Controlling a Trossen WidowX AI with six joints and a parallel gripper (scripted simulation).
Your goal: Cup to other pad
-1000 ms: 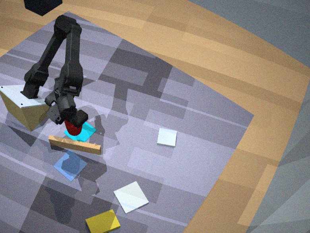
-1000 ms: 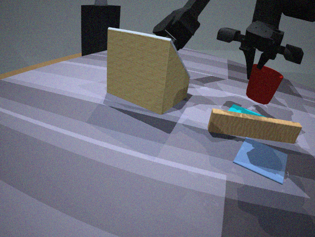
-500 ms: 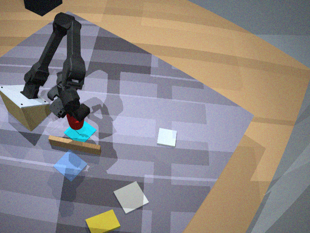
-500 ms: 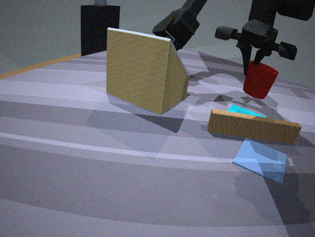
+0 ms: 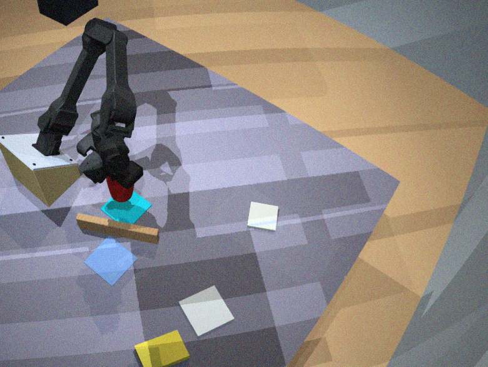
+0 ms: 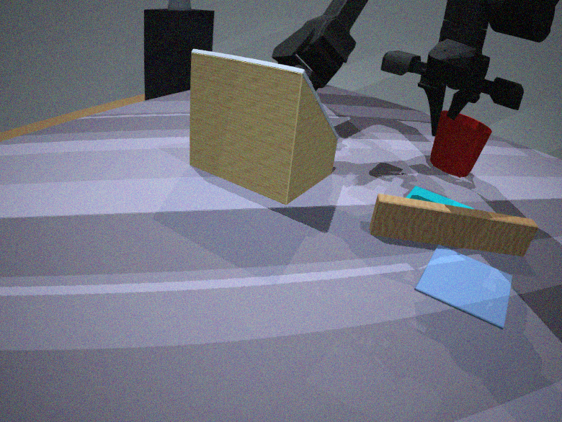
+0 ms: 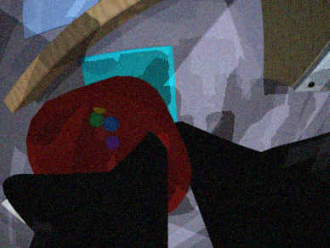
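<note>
The cyan pad lies 3 cm ahead of my gripper tip and 12 cm below it. The rest, counted from my gripper tip: red cup 3 cm ahead; wooden bar 7 cm ahead, 7 cm to the right, 9 cm below; light blue pad 10 cm ahead, 15 cm to the right, 12 cm below.
</note>
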